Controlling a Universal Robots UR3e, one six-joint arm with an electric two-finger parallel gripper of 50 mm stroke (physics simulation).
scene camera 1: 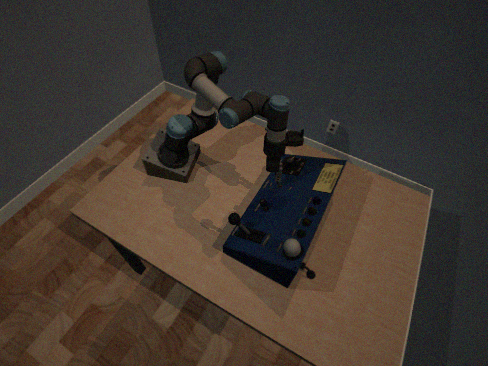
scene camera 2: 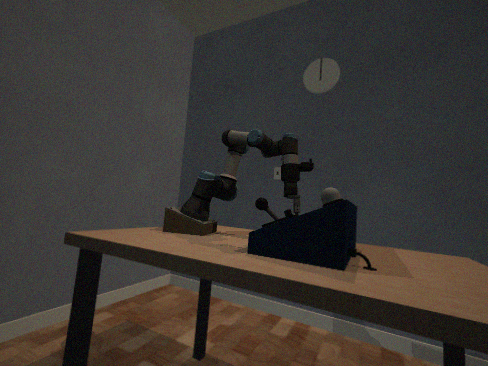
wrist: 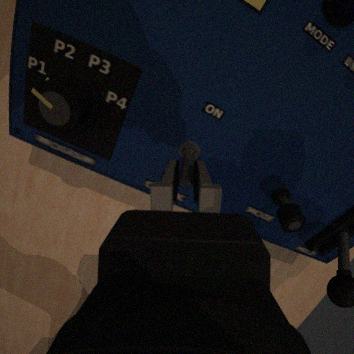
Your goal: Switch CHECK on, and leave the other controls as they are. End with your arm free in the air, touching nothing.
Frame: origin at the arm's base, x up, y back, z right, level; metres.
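Seen in the pictures: gripper, fingertip midpoint: [scene camera 1: 277,178] [scene camera 2: 296,212] [wrist: 185,172]; arm's base at its link origin: [scene camera 1: 173,155] [scene camera 2: 194,215].
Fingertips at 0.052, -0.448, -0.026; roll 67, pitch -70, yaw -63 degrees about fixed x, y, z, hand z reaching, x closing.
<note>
Offsets run from my fingertips to a thing's top centre, as dx, dy, dz. "pt": to the spot under its first point.
The blue control panel [scene camera 1: 287,202] [scene camera 2: 305,237] [wrist: 160,35] sits on the table. My gripper [scene camera 1: 279,183] [scene camera 2: 296,212] [wrist: 185,172] is at the panel, shut on the thin CHECK toggle lever. In the wrist view the CHECK lever {+0.010, -0.003, +0.002} [wrist: 188,165] runs from its round collar down between the fingertips, leaning away from the ON label {pt -0.017, -0.057, +0.010} [wrist: 214,110]. The fingers hide part of the lever and of the lettering below it, of which a piece shows between and beside them.
A dial {+0.003, -0.023, -0.116} [wrist: 54,108] points near P1. A black-capped toggle {+0.010, +0.005, +0.122} [scene camera 1: 263,204] [wrist: 290,216] and a ball-ended lever {+0.040, +0.078, +0.234} [scene camera 1: 234,218] [scene camera 2: 261,203] [wrist: 342,289] stand nearby. A white dome {pt +0.074, -0.128, +0.281} [scene camera 1: 292,247] [scene camera 2: 330,195], several dark knobs and a yellow label {pt +0.029, -0.174, -0.055} [scene camera 1: 327,178] are farther along the panel.
</note>
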